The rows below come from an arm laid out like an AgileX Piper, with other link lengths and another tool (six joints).
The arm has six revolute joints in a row. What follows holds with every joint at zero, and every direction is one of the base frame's.
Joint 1 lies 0.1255 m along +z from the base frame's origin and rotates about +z.
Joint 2 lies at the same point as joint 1 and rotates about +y.
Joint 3 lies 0.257 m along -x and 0.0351 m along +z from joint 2 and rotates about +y.
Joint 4 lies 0.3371 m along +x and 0.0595 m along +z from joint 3 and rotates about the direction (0.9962, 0, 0.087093).
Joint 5 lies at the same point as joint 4 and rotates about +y.
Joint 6 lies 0.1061 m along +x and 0.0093 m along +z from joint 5 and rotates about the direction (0.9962, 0, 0.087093).
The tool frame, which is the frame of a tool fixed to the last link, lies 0.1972 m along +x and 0.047 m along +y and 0.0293 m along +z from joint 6; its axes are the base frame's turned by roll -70.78, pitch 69.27 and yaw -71.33 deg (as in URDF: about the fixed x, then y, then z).
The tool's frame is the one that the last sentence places.
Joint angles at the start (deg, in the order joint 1, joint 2, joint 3, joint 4, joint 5, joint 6):
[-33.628, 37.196, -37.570, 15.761, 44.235, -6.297]
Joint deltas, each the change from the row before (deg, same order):
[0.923, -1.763, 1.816, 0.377, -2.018, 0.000]
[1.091, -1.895, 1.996, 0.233, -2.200, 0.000]
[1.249, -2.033, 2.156, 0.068, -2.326, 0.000]
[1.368, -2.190, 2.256, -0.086, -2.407, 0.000]
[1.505, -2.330, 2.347, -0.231, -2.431, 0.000]
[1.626, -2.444, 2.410, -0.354, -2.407, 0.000]
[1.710, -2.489, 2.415, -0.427, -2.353, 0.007]
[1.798, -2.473, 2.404, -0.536, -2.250, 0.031]
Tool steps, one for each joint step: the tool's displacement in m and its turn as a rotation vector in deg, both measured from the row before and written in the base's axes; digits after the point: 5 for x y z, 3 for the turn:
[0.00216, 0.00498, 0.00273, -0.675, -1.813, 0.406]
[0.00202, 0.00546, 0.00233, -0.826, -1.856, 0.499]
[0.00173, 0.00600, 0.00190, -0.977, -1.873, 0.601]
[0.00136, 0.00642, 0.00205, -1.133, -1.936, 0.683]
[0.00098, 0.00715, 0.00195, -1.247, -1.960, 0.807]
[0.00060, 0.00791, 0.00177, -1.318, -1.966, 0.936]
[0.00033, 0.00854, 0.00168, -1.318, -1.967, 1.041]
[0.00009, 0.00917, 0.00105, -1.299, -1.877, 1.156]

